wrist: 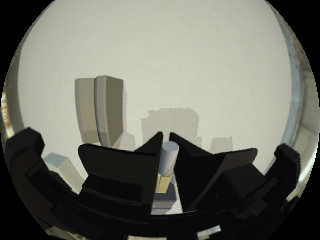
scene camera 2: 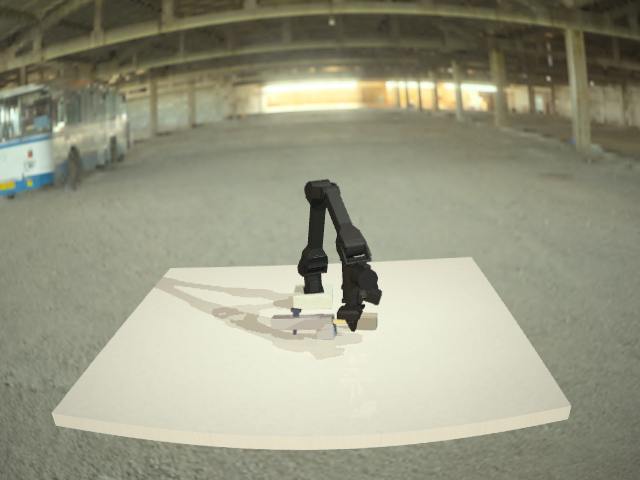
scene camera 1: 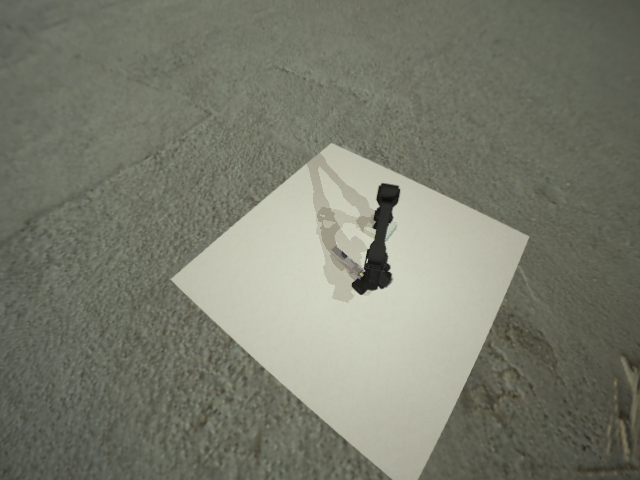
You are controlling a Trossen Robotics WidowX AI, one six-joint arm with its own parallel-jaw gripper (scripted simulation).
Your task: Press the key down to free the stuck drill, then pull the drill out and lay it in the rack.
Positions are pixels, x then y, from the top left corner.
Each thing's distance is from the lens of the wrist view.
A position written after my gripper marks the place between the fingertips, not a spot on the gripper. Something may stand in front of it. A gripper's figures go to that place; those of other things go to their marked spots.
my gripper [wrist: 165, 135]: 10 cm
drill [wrist: 169, 150]: 6 cm
